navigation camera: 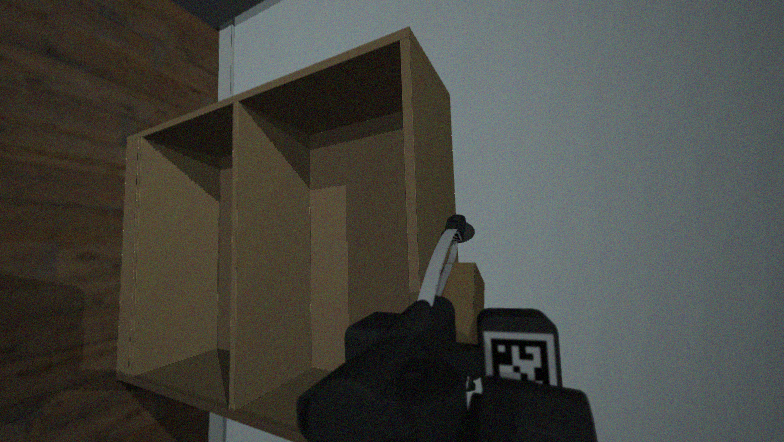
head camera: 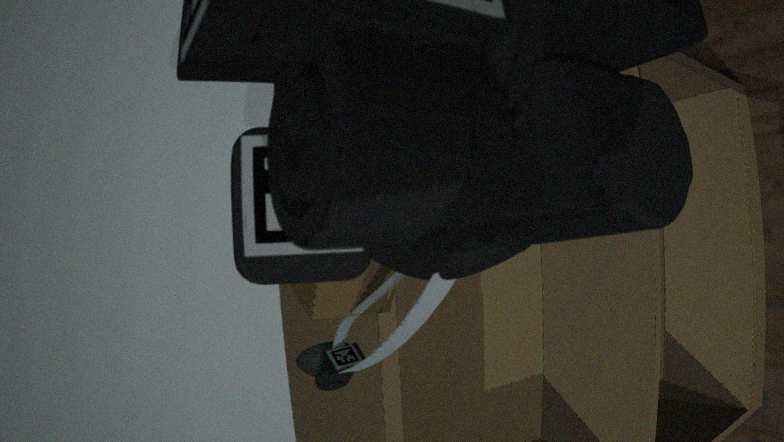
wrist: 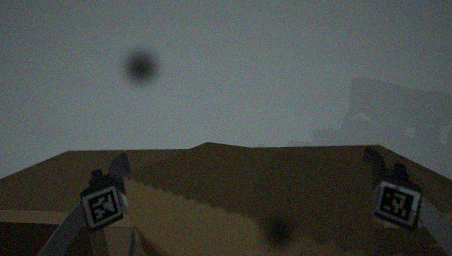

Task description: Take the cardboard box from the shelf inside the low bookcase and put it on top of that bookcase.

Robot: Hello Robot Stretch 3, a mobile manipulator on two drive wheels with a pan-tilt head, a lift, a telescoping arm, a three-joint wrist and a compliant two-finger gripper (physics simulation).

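Frame: origin at the robot's base, x ahead, y left, z up, level; centimetres.
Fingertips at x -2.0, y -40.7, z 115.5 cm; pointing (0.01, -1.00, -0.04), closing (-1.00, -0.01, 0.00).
Observation:
A point is followed by its place in that frame.
The cardboard box (head camera: 336,299) {x 2.2, y -32.4, z 117.3 cm} (navigation camera: 466,296) {x 0.0, y -31.2, z 117.9 cm} (wrist: 300,190) {x -3.8, y -31.5, z 118.7 cm} is brown and sits between my fingers in the wrist view. My gripper (wrist: 243,170) {x -2.0, y -40.7, z 115.5 cm} is shut on it, with one finger at each side. One finger also shows over the bookcase's top board in the head view; the wrist hides the other there. The low bookcase (head camera: 390,417) {x 15.3, y -49.0, z 105.4 cm} (navigation camera: 410,164) {x 19.3, y -49.2, z 105.2 cm} (wrist: 30,216) {x 27.9, y -49.3, z 105.2 cm} appears turned sideways in the head and navigation views. The box is at its top board, partly beyond its outer face in the navigation view. The box's underside is hidden, so I cannot tell whether it touches the top.
A pale wall (head camera: 137,219) {x -7.4, y -80.6, z 126.1 cm} (navigation camera: 631,192) {x 14.0, y -81.3, z 143.4 cm} (wrist: 225,100) {x 1.5, y -80.9, z 117.4 cm} rises behind the bookcase. The middle shelf board (navigation camera: 234,247) {x 5.7, y -48.9, z 57.2 cm} divides the open compartments. Wooden floor (navigation camera: 54,164) {x 32.0, y -33.4, z 0.1 cm} lies beyond the bookcase's base. My dark wrist (head camera: 466,164) {x -1.3, y -12.5, z 123.4 cm} covers much of the head view.

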